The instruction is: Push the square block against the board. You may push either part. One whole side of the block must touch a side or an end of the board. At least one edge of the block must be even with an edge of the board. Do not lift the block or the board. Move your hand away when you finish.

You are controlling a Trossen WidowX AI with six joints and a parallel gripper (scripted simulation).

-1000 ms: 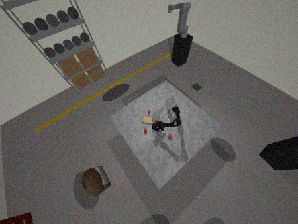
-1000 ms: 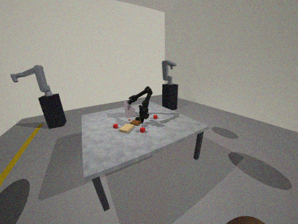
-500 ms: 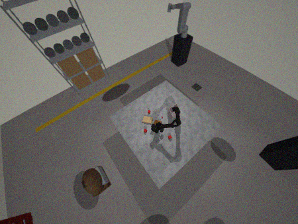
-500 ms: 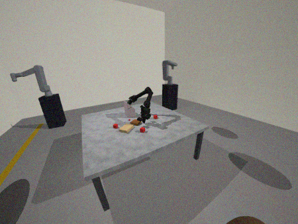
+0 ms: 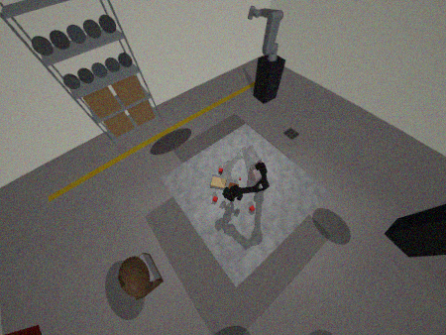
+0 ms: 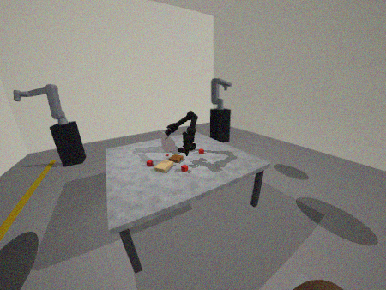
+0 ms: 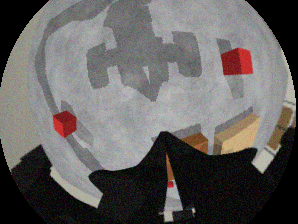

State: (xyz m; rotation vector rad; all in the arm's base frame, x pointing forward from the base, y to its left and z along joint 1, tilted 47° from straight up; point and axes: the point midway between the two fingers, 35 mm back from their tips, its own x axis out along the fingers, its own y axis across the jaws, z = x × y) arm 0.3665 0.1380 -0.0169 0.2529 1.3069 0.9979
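Right now my gripper tip is 70 mm past the square block, 90 mm to the left of it and 30 mm above it. Also, from my gripper tip: tan board 30 mm ahead, 230 mm to the right, 30 mm below.
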